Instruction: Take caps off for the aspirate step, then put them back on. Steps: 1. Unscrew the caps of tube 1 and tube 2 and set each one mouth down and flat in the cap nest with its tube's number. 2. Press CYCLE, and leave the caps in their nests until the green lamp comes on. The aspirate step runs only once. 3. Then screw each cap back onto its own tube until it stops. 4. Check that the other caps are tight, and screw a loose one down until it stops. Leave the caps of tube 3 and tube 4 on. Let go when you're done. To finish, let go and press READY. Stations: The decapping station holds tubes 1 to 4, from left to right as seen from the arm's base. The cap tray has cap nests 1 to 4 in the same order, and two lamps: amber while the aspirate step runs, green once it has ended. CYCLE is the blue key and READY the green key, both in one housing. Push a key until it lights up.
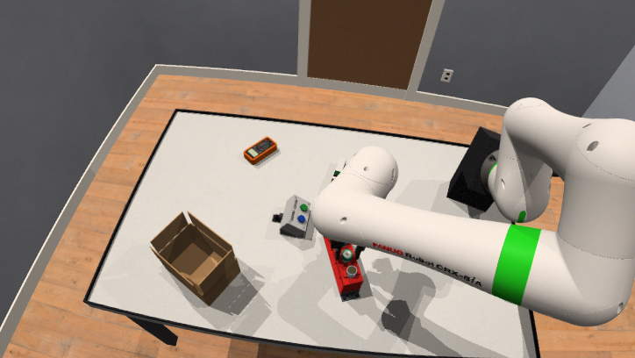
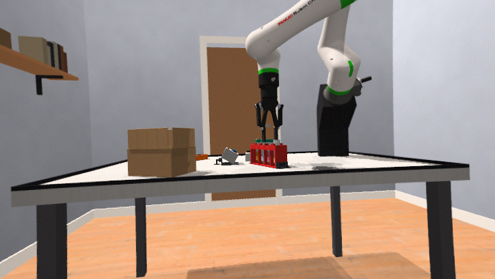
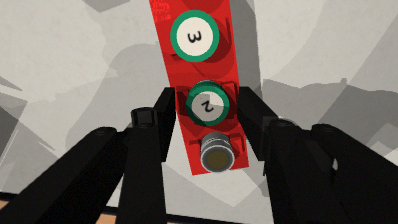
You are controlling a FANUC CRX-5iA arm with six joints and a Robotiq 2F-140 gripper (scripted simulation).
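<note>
The cap 2 is 30 mm below my hand. Round my hand: blue key: 170 mm ahead, 120 mm to the right, 70 mm below; then cap 3: 20 mm ahead, 50 mm to the right, 30 mm below; then cap 4: 50 mm ahead, 90 mm to the right, 30 mm below.
</note>
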